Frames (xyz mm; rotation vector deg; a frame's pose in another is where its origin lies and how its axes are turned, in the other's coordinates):
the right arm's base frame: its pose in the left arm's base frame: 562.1 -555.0 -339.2 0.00 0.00 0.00
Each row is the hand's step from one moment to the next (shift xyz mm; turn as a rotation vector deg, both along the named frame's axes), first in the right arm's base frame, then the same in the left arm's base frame.
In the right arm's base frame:
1: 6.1 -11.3 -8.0 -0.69 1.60 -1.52
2: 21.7 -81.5 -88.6 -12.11 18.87 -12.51
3: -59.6 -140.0 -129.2 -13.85 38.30 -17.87
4: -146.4 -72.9 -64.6 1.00 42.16 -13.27
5: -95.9 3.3 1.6 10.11 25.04 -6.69
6: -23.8 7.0 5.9 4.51 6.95 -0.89
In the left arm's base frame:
1: 6.1 -11.3 -8.0 -0.69 1.60 -1.52
2: 21.7 -81.5 -88.6 -12.11 18.87 -12.51
3: -59.6 -140.0 -129.2 -13.85 38.30 -17.87
4: -146.4 -72.9 -64.6 1.00 42.16 -13.27
5: -95.9 3.3 1.6 10.11 25.04 -6.69
6: -23.8 7.0 5.9 4.51 6.95 -0.89

